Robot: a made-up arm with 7 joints.
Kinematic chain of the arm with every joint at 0, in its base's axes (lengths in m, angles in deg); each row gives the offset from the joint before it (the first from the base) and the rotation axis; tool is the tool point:
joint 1: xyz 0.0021 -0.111 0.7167 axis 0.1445 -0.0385 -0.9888
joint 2: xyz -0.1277 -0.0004 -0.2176 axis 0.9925 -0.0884 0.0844
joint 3: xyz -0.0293 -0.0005 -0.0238 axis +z
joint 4: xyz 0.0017 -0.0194 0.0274 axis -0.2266 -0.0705 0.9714
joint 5: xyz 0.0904 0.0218 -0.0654 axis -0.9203 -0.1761 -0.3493
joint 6: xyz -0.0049 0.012 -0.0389 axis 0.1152 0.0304 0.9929
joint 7: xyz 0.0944 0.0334 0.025 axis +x
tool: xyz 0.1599 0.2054 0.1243
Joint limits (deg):
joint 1: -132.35..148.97
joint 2: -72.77..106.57
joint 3: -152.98..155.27
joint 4: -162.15..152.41
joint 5: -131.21..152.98
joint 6: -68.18..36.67
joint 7: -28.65..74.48
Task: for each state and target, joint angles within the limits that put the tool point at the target. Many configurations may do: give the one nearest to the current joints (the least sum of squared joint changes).
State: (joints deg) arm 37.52 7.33 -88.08 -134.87 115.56 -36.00 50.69
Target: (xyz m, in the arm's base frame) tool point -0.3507 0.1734 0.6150
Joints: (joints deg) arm 57.55 5.61 -80.87 -124.37 91.15 -61.60 74.48
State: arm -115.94 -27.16 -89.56 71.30 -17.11 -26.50 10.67
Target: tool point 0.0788 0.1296 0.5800
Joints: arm -120.67 -29.05 -98.81 59.90 -17.43 -34.38 8.68
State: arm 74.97 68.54 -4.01 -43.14 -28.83 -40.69 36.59
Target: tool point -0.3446 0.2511 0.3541
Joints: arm 66.68 32.40 -48.48 -73.88 -18.43 -52.79 47.78
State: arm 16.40 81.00 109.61 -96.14 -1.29 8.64 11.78
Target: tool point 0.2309 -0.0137 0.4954
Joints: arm -28.56 85.29 102.46 -121.51 -9.03 -14.17 41.91
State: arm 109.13 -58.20 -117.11 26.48 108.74 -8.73 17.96
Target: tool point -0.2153 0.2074 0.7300
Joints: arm 126.64 -47.09 -120.07 26.28 108.94 -5.87 19.48
